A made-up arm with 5 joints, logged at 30 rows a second.
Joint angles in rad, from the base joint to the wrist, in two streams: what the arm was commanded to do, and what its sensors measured. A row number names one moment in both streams.
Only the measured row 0 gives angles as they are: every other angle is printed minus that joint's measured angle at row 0.
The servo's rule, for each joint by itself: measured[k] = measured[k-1] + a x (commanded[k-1-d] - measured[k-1]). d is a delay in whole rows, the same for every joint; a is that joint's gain. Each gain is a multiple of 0.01, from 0.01 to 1. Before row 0 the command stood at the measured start. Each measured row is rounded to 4 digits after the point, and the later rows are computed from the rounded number. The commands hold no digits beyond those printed.
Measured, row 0:
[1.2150, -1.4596, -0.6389, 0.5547, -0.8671]
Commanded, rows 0 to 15:
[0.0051, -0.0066, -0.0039, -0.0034, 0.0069]
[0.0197, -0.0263, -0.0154, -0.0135, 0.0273]
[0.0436, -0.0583, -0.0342, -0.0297, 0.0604]
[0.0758, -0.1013, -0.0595, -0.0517, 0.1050]
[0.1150, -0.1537, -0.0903, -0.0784, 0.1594]
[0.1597, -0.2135, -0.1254, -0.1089, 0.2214]
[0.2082, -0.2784, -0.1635, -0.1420, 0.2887]
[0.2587, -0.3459, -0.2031, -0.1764, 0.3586]
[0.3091, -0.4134, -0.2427, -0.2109, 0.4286]
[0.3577, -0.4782, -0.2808, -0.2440, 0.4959]
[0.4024, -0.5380, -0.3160, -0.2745, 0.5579]
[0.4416, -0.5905, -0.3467, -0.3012, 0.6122]
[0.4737, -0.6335, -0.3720, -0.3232, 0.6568]
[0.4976, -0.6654, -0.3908, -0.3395, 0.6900]
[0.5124, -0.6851, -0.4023, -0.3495, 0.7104]
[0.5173, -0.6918, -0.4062, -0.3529, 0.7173]
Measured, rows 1 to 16:
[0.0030, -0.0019, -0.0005, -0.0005, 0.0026]
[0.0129, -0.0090, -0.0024, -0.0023, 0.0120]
[0.0310, -0.0233, -0.0065, -0.0061, 0.0304]
[0.0574, -0.0459, -0.0134, -0.0125, 0.0587]
[0.0914, -0.0772, -0.0234, -0.0217, 0.0970]
[0.1317, -0.1167, -0.0367, -0.0339, 0.1443]
[0.1768, -0.1636, -0.0532, -0.0490, 0.1992]
[0.2251, -0.2165, -0.0727, -0.0668, 0.2598]
[0.2747, -0.2736, -0.0948, -0.0870, 0.3239]
[0.3237, -0.3329, -0.1190, -0.1090, 0.3893]
[0.3701, -0.3924, -0.1446, -0.1322, 0.4534]
[0.4123, -0.4498, -0.1709, -0.1559, 0.5137]
[0.4485, -0.5031, -0.1970, -0.1793, 0.5681]
[0.4775, -0.5502, -0.2222, -0.2017, 0.6144]
[0.4981, -0.5893, -0.2456, -0.2224, 0.6509]
[0.5094, -0.6190, -0.2665, -0.2407, 0.6761]
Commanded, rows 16 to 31:
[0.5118, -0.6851, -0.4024, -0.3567, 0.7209]
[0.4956, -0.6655, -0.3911, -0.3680, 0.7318]
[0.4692, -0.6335, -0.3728, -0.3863, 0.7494]
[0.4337, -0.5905, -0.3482, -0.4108, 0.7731]
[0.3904, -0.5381, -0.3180, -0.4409, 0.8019]
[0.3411, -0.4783, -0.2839, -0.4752, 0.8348]
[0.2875, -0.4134, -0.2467, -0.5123, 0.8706]
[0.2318, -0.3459, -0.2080, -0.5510, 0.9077]
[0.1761, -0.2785, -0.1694, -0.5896, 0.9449]
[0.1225, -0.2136, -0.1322, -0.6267, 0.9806]
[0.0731, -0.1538, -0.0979, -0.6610, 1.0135]
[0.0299, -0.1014, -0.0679, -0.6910, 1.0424]
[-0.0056, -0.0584, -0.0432, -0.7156, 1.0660]
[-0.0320, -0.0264, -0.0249, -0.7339, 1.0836]
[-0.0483, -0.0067, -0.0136, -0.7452, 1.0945]
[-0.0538, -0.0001, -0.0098, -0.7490, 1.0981]
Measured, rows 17 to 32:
[0.5108, -0.6382, -0.2842, -0.2569, 0.6931]
[0.5018, -0.6461, -0.2981, -0.2725, 0.7078]
[0.4826, -0.6424, -0.3078, -0.2884, 0.7236]
[0.4537, -0.6273, -0.3131, -0.3055, 0.7424]
[0.4164, -0.6014, -0.3137, -0.3245, 0.7650]
[0.3720, -0.5657, -0.3098, -0.3456, 0.7915]
[0.3221, -0.5215, -0.3016, -0.3689, 0.8216]
[0.2688, -0.4706, -0.2894, -0.3944, 0.8543]
[0.2141, -0.4149, -0.2738, -0.4217, 0.8887]
[0.1601, -0.3565, -0.2554, -0.4504, 0.9236]
[0.1088, -0.2977, -0.2349, -0.4799, 0.9578]
[0.0622, -0.2408, -0.2132, -0.5095, 0.9899]
[0.0222, -0.1879, -0.1911, -0.5384, 1.0188]
[-0.0098, -0.1411, -0.1695, -0.5658, 1.0434]
[-0.0325, -0.1021, -0.1492, -0.5909, 1.0628]
[-0.0451, -0.0725, -0.1311, -0.6130, 1.0762]

